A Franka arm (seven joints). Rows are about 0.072 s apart.
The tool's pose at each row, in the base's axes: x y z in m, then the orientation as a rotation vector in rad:
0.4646 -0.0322 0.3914 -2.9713 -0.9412 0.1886
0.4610 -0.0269 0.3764 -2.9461 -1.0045 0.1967
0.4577 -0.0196 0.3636 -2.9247 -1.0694 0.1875
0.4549 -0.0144 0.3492 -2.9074 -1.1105 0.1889
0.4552 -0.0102 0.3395 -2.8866 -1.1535 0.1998
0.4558 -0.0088 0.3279 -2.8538 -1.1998 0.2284
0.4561 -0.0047 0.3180 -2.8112 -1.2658 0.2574
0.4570 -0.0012 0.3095 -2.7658 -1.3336 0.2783
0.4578 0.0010 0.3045 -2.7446 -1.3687 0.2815
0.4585 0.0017 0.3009 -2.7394 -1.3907 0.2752
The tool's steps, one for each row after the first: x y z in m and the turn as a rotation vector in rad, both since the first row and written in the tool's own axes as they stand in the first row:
0.0018 -0.0056 0.0152 0.0027 -0.0052 -0.0437
0.0047 -0.0127 0.0282 -0.0023 -0.0011 -0.0874
0.0070 -0.0178 0.0427 -0.0018 -0.0023 -0.1160
0.0107 -0.0205 0.0522 0.0016 -0.0092 -0.1466
0.0132 -0.0207 0.0637 0.0158 -0.0251 -0.1824
0.0169 -0.0234 0.0734 0.0290 -0.0420 -0.2327
0.0206 -0.0252 0.0816 0.0408 -0.0542 -0.2851
0.0231 -0.0263 0.0865 0.0434 -0.0564 -0.3117
0.0244 -0.0263 0.0899 0.0369 -0.0541 -0.3258

